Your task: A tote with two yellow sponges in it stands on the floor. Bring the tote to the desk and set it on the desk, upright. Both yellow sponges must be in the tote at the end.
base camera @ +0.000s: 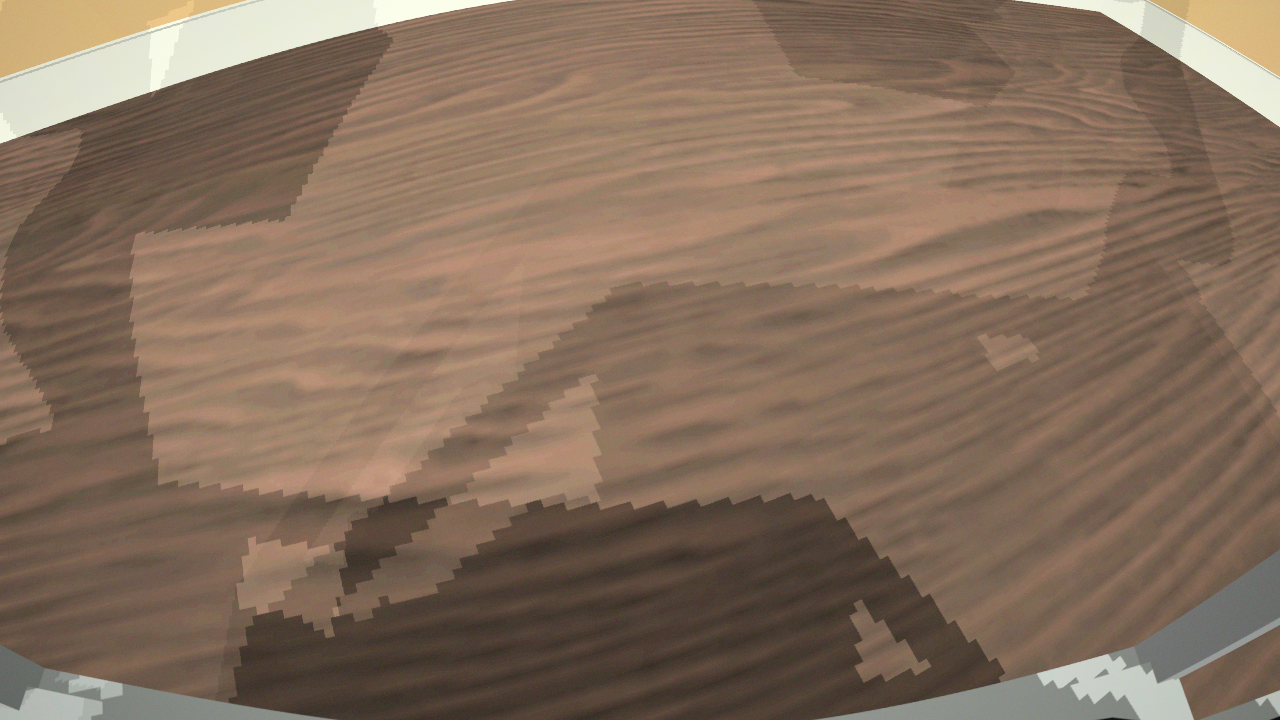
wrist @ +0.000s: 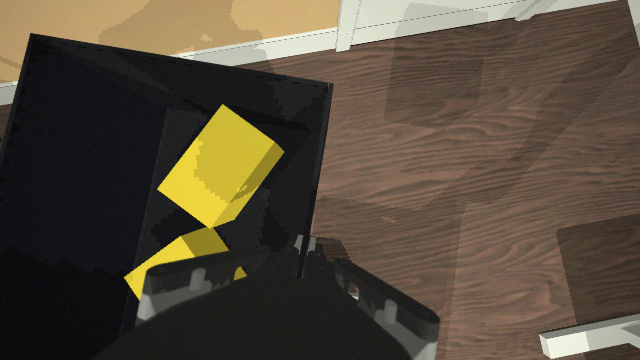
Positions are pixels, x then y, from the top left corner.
Labels:
my gripper: wrist 305, 246; not seen in the base camera view (out of frame)
dark tote: wrist 98, 128; not seen in the base camera view (out of frame)

